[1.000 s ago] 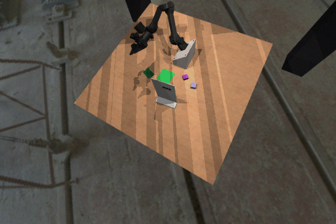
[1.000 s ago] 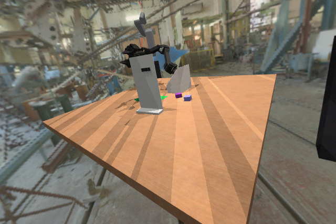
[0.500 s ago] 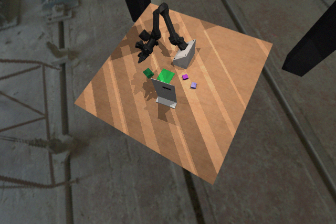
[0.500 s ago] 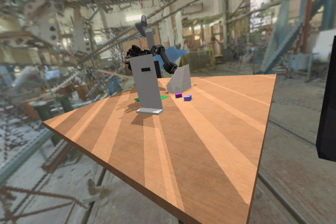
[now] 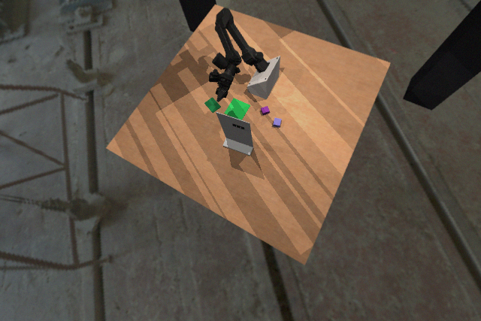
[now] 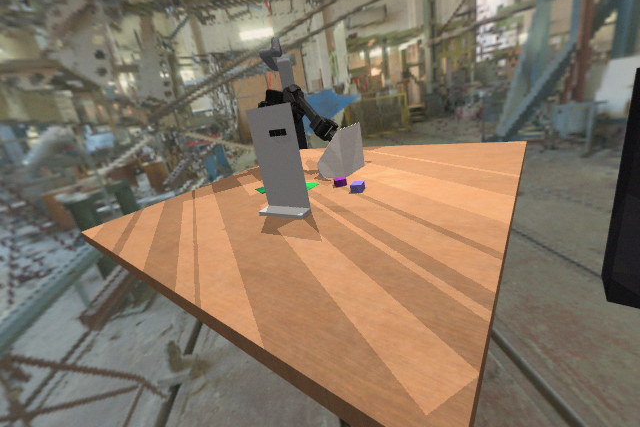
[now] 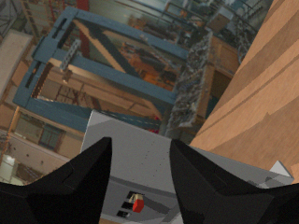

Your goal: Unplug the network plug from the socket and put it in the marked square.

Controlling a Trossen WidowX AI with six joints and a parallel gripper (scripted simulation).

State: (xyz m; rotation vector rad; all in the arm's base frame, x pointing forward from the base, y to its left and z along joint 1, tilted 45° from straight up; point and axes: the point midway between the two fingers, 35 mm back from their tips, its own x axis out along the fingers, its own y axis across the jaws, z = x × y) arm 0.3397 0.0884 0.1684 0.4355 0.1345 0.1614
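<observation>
Now: gripper tip 130 mm to the right of the network plug, 50 mm short of it and 40 mm above it. Also, from my gripper tip: grey panel (140 mm to the left, 140 mm below, 70 mm ahead); then green marked square (290 mm below, 120 mm behind).
</observation>
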